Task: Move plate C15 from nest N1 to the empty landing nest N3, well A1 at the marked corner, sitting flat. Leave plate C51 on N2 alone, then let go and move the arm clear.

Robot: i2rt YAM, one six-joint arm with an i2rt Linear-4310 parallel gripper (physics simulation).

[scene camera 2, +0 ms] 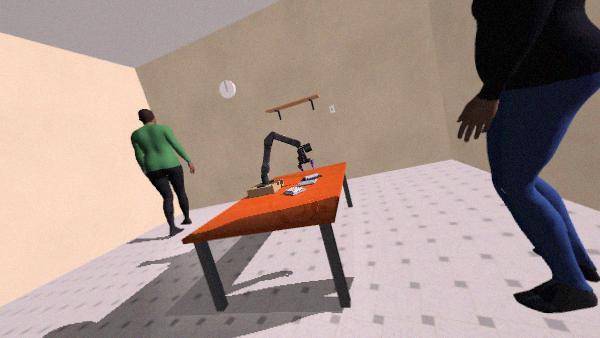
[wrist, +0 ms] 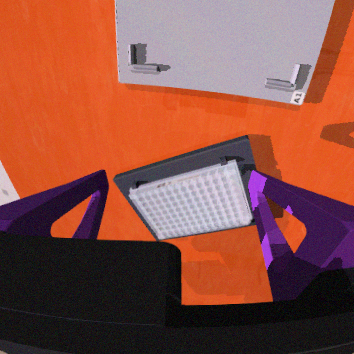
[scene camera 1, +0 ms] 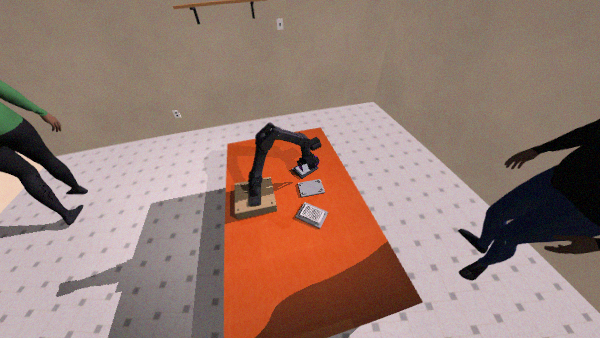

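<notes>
My gripper [scene camera 1: 308, 162] [scene camera 2: 307, 167] [wrist: 178, 177] is open, its purple fingers apart above a clear many-welled plate [wrist: 195, 200] [scene camera 1: 303, 169] on a dark nest [wrist: 185, 164]. In the wrist view the left fingertip is off the plate's left side, and the right one is close by its right edge. The empty light grey nest [scene camera 1: 311, 188] [scene camera 2: 307, 183] [wrist: 215, 50] lies beside it, with corner brackets and an A1 tag at one corner. A white plate with dark wells [scene camera 1: 313, 213] [scene camera 2: 295, 190] sits on another grey nest [scene camera 1: 305, 221]. Plate and nest numbers are not readable.
The three nests stand in a row on the orange table [scene camera 1: 260, 265] [scene camera 2: 240, 215]. The arm stands on a wooden base block [scene camera 1: 255, 206] [scene camera 2: 265, 189]. A person in black and blue [scene camera 1: 530, 210] [scene camera 2: 540, 125] and one in green [scene camera 1: 11, 112] [scene camera 2: 157, 150] stand off the table.
</notes>
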